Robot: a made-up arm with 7 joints.
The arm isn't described. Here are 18 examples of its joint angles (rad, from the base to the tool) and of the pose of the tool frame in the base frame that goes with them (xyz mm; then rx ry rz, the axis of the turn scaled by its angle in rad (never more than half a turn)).
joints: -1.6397 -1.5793 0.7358 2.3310 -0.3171 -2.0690 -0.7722
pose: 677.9 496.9 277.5 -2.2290 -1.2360 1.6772
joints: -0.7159 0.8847 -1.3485 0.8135 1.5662 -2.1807 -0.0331
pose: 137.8 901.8 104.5 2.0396 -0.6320 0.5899
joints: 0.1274 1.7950 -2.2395 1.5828 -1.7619 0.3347 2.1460
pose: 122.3 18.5 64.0 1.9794 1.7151 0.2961
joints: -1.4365 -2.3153 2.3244 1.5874 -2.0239 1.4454 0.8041
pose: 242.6 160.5 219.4 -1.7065 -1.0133 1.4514
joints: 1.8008 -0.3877 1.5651 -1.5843 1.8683 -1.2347 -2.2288
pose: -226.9 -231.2 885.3 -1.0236 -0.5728 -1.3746
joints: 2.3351 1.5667 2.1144 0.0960 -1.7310 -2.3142 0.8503
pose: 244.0 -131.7 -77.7 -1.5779 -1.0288 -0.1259
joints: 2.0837 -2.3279 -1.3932 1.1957 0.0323 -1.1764 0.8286
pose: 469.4 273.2 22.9 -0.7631 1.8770 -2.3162
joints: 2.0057 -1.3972 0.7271 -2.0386 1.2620 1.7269 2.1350
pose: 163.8 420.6 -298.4 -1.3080 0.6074 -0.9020
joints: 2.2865 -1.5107 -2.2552 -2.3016 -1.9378 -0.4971 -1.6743
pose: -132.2 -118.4 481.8 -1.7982 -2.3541 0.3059
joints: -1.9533 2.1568 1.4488 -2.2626 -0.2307 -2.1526 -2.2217
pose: 458.9 508.4 821.3 -1.0092 -1.2210 -0.1306
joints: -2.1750 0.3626 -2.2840 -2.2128 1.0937 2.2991 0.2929
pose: 1029.5 -277.4 4.7 -1.1816 -1.3664 0.2101
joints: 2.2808 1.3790 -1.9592 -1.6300 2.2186 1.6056 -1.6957
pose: 561.5 -137.6 -620.5 -0.5733 1.4737 -0.9275
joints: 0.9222 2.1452 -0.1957 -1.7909 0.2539 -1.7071 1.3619
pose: 292.7 703.4 -410.4 -1.3403 -0.1214 -1.7499
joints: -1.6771 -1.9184 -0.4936 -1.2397 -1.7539 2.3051 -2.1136
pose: -103.1 299.2 199.7 -1.7403 -0.4985 1.3808
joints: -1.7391 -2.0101 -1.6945 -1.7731 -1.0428 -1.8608 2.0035
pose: -336.2 370.0 96.8 0.9001 -1.9639 -0.2413
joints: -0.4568 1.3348 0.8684 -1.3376 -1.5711 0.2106 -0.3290
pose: 571.1 293.7 338.7 1.8703 -1.5887 0.5249
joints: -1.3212 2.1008 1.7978 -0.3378 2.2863 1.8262 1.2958
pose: 384.8 -397.7 -210.7 -2.0723 -0.4515 -1.0374
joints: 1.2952 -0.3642 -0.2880 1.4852 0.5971 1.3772 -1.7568
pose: -191.2 -120.0 681.0 -0.6992 -1.1074 -2.4591
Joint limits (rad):
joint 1: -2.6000..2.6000
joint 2: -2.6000..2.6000
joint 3: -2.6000..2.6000
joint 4: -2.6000..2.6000
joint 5: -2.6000..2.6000
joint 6: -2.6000..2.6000
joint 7: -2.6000..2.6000
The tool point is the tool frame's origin. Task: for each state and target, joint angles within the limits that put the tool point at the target. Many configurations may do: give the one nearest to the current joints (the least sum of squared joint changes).
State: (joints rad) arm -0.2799 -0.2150 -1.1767 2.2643 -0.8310 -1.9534 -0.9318
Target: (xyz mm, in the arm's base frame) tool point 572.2 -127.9 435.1
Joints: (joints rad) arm -0.1669 -0.3165 -0.9657 2.6000 -0.5954 -1.9291 -1.0399
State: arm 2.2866 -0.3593 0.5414 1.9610 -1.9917 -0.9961 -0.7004
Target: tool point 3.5 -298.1 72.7
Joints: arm 2.4836 -0.2532 0.8126 2.1210 -2.3745 -1.0065 -0.6578
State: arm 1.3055 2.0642 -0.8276 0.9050 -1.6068 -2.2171 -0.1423
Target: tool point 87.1 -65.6 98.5
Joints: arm 1.1190 2.0773 -1.0359 0.4554 -2.0626 -2.2258 0.0529
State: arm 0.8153 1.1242 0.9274 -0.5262 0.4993 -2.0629 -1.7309
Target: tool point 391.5 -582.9 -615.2
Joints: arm 0.8852 0.8483 1.2917 -1.0631 0.1537 -2.0836 -1.5229
